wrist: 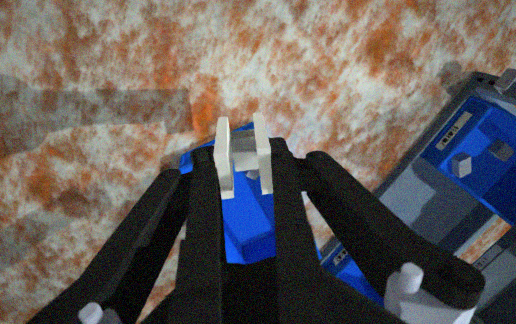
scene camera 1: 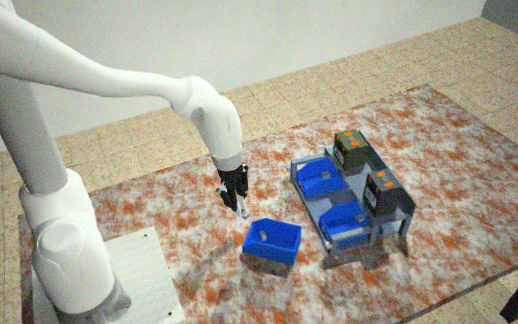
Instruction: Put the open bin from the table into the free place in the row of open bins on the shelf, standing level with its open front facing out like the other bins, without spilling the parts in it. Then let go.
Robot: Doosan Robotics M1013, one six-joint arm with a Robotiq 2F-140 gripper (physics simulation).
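Places are measured from the arm's base along level axes (x left, y up, z ahead), in millimetres.
Where they show: gripper, fingertip midpoint: (wrist: 242, 132) (scene camera 1: 240, 212); arm's base at its link origin: (scene camera 1: 89, 297).
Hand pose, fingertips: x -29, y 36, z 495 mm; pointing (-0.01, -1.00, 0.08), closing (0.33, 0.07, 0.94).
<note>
Things, the pixels of their centre, and the offset from my fingertips. "pt": a spot on its surface instead. Level surfaces: height alone.
- small grey block at the middle of its body: (wrist: 244, 150) dx -15, dy +0, dz +5 mm
- open blue bin at a spot on its surface: (wrist: 248, 219) pt dx -158, dy -94, dz +52 mm
- small grey part at the middle of its body: (wrist: 256, 164) (scene camera 1: 263, 235) dx -69, dy -84, dz +40 mm
- mottled orange table at its surface level: dy -98 mm
My gripper (scene camera 1: 243, 212) (wrist: 242, 132) is shut on a small grey block (wrist: 244, 149). It hangs a little above the table, just over the far left edge of the open blue bin (scene camera 1: 269, 251) (wrist: 248, 219). The bin stands on the table and holds one small grey part (scene camera 1: 263, 235). The grey shelf (scene camera 1: 410, 204) (wrist: 419, 198) stands to the right. Its lower row holds two blue bins (scene camera 1: 318, 181) (scene camera 1: 341, 218), each with a grey part, and a gap of bare shelf between them. One shelf bin also shows in the wrist view (wrist: 465, 139).
Two boxes with orange marks, one green (scene camera 1: 350, 149) and one dark (scene camera 1: 383, 193), stand on the shelf's upper level. The white robot base stands on a white plate (scene camera 1: 144, 272) at the front left. The mottled orange table (scene camera 1: 391, 279) ends at the right front.
</note>
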